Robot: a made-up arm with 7 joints.
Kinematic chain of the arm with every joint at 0, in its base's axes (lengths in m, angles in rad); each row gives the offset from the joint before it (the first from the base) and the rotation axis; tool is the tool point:
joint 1: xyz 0 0 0 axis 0 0.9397 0.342
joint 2: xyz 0 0 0 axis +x
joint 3: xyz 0 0 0 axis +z
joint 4: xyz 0.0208 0 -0.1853 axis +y
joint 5: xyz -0.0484 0 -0.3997 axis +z
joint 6: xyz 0 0 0 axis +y
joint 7: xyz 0 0 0 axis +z
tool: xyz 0 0 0
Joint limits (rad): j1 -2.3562..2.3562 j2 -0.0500..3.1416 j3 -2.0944..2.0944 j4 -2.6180..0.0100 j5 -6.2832..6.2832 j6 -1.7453..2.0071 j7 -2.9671..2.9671
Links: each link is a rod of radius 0.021 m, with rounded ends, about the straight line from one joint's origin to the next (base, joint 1, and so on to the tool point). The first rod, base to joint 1, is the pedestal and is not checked.
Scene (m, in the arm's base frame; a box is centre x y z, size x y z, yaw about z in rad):
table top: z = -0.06
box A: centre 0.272 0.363 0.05 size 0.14 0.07 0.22 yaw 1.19
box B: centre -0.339 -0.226 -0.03 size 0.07 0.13 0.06 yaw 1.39
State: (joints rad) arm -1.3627 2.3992 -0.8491 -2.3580 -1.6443 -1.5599 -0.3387
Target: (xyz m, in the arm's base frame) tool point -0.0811 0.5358 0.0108
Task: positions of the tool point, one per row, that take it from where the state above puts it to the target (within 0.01 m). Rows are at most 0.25 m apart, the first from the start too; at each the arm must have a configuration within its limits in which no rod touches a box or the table.
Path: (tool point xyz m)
1: 0.2728 0.1675 0.2209
2: 0.1583 0.3120 0.2551
3: -0.0281 0.3863 0.2726
4: -0.0535 0.4618 0.1819
5: -0.0689 0.5099 0.0887
6: -0.0811 0.5358 0.0108

